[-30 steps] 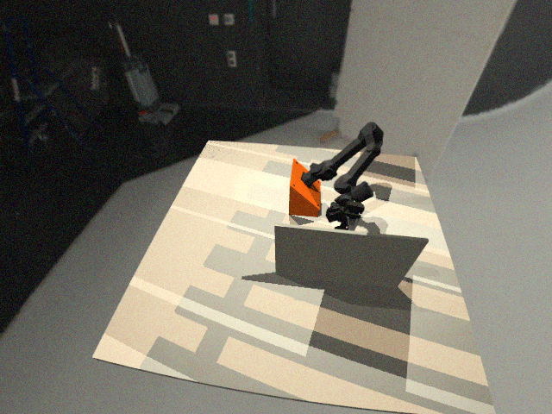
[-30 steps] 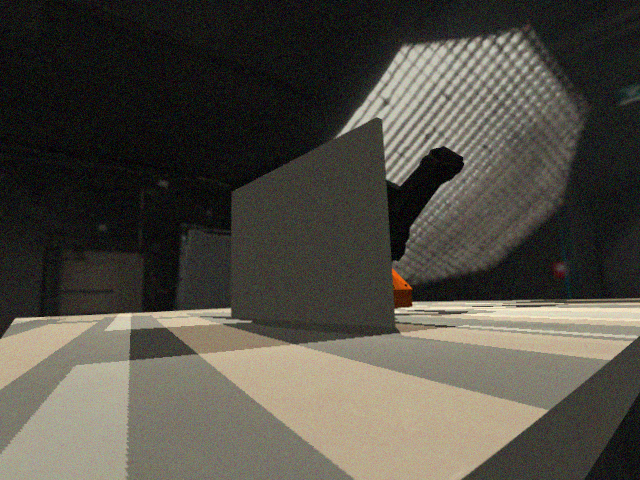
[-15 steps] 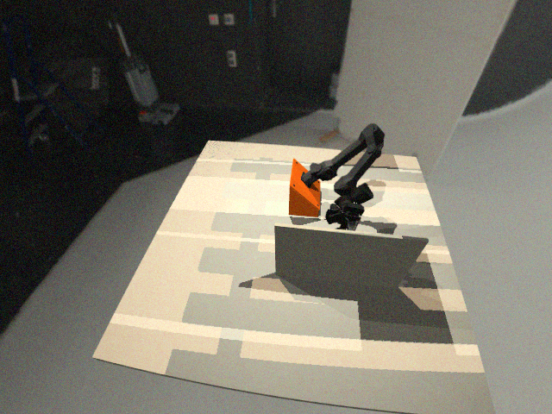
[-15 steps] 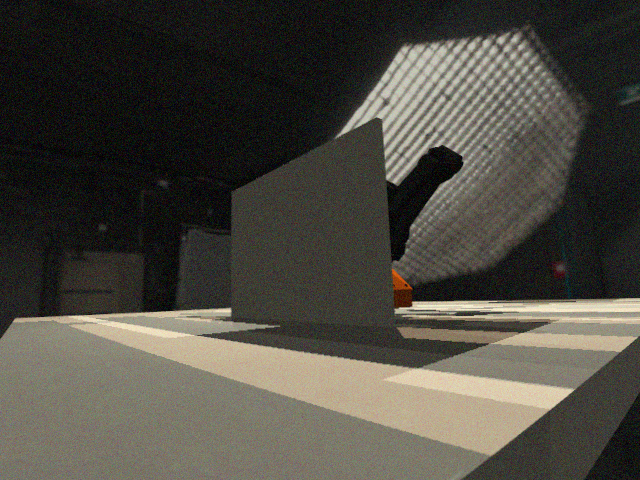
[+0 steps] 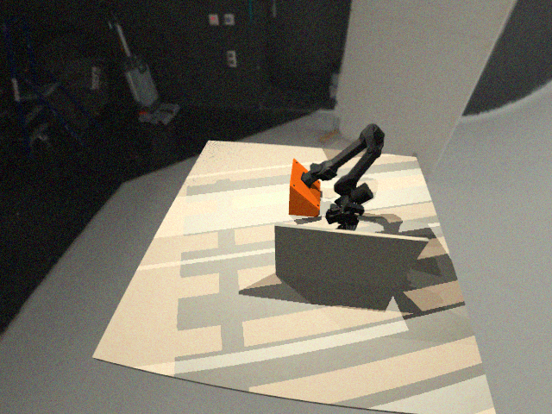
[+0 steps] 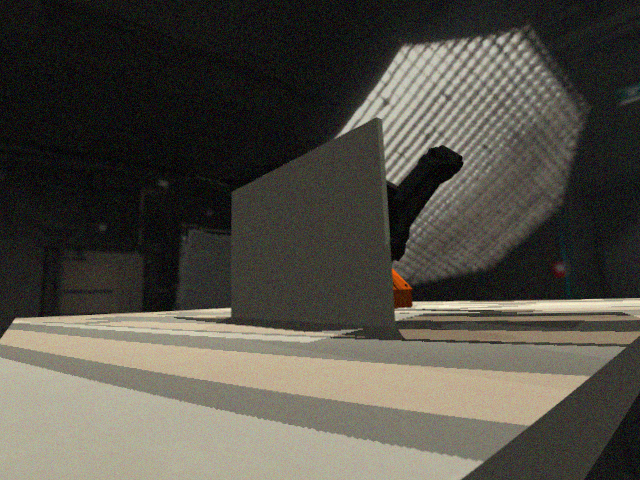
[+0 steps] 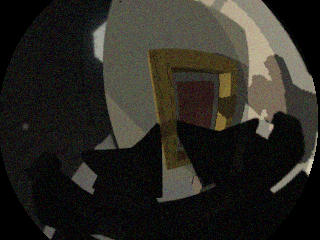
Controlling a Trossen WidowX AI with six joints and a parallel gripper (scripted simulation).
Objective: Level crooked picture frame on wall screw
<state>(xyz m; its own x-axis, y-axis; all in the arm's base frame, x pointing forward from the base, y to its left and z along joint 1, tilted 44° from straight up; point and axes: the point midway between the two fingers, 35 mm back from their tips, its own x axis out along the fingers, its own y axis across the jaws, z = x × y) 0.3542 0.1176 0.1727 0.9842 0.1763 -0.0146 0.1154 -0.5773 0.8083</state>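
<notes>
My gripper tip is 50 mm above the picture frame, 10 mm to the left of it and 10 mm short of it. From my gripper tip the other things lie so: wall panel 60 mm below, 20 mm ahead.
</notes>
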